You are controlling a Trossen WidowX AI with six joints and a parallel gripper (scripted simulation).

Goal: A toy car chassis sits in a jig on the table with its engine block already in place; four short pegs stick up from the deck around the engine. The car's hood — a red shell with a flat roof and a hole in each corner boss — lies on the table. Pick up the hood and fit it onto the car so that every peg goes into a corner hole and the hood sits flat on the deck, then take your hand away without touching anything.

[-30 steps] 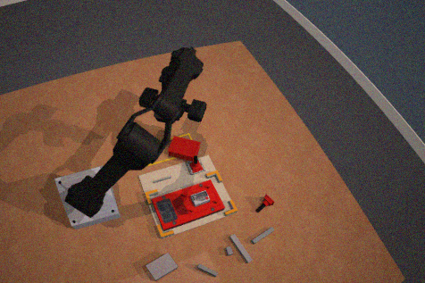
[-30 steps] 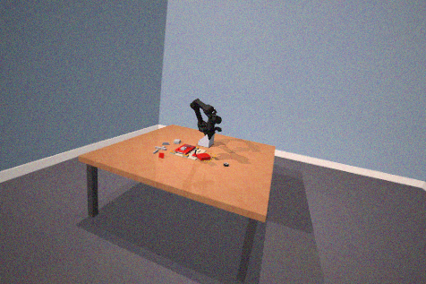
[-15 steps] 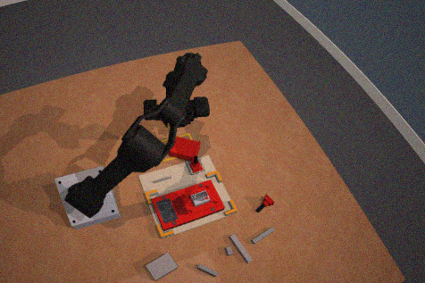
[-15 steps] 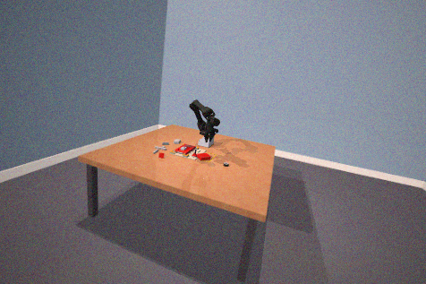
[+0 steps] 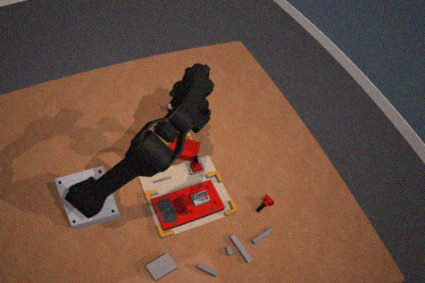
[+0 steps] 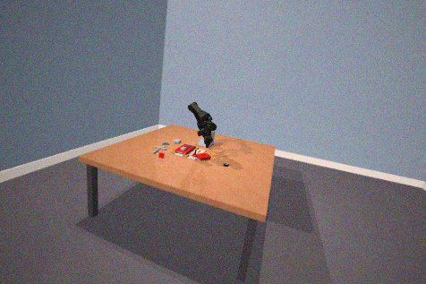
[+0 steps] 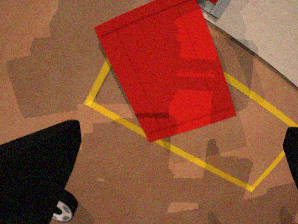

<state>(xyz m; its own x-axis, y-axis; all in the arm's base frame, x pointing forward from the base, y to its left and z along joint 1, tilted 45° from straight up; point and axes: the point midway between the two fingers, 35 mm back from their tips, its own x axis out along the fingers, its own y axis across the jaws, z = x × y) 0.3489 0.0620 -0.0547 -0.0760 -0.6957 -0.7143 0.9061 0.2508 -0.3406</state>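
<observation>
Now: the red hood 1 cm ahead of my gripper tip and 8 cm below it. Round my gripper tip: grey engine block: 3 cm behind, 19 cm to the right, 8 cm below.
</observation>
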